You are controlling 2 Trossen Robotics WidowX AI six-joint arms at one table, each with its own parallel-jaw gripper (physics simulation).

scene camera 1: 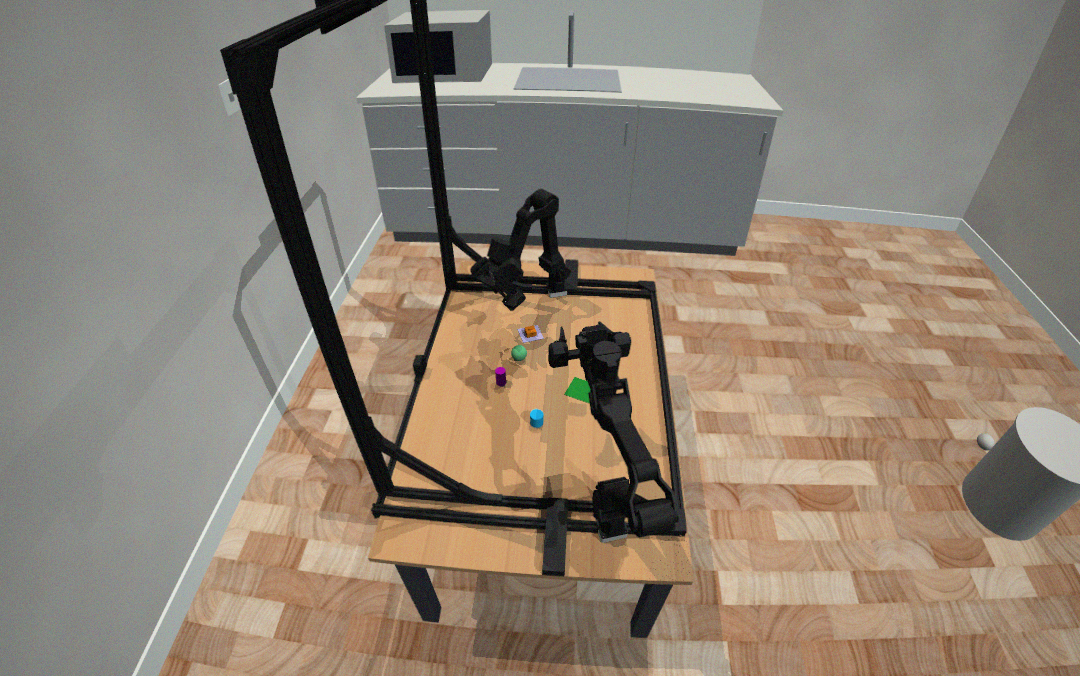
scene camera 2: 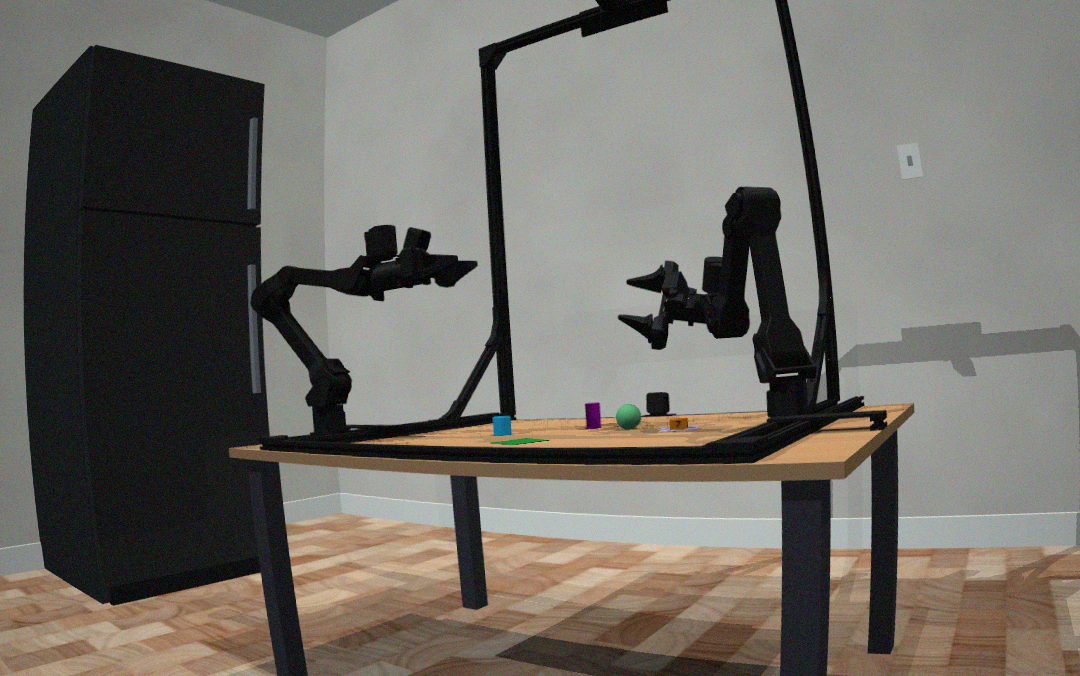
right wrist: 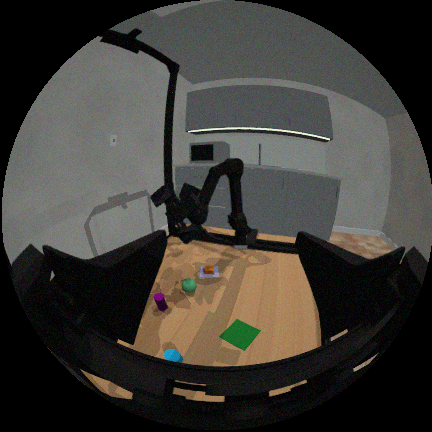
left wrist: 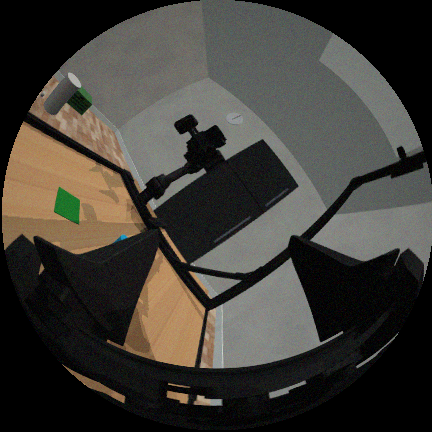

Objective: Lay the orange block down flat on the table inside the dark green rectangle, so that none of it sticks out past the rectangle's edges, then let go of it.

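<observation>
Scene camera 2 shows the left gripper [scene camera 2: 622, 299], which is open and holds nothing, and the right gripper [scene camera 2: 467, 260], which is open and holds nothing. In scene camera 1 the left gripper [scene camera 1: 504, 296] can be seen, as can the right gripper [scene camera 1: 580, 325]. The right wrist view shows a dark green rectangle [right wrist: 239, 333], together with the left gripper [right wrist: 167, 218] and the right gripper [right wrist: 233, 237]. In the left wrist view appear the left gripper [left wrist: 226, 239] and the right gripper [left wrist: 201, 131].
</observation>
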